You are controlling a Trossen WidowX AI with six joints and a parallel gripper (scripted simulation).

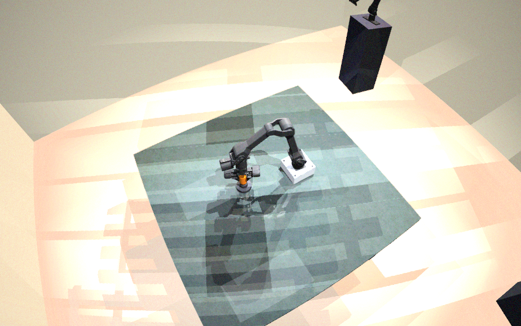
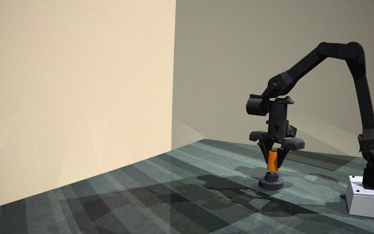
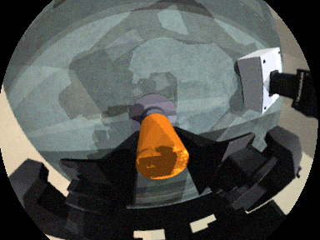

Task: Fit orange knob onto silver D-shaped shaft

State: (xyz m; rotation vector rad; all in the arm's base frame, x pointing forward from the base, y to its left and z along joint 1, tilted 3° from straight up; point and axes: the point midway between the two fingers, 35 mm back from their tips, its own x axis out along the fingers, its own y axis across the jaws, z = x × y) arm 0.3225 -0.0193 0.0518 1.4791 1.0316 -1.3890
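Right now the dark round pedestal is 40 mm below my gripper tip. Round my gripper tip: orange knob (30 mm above).
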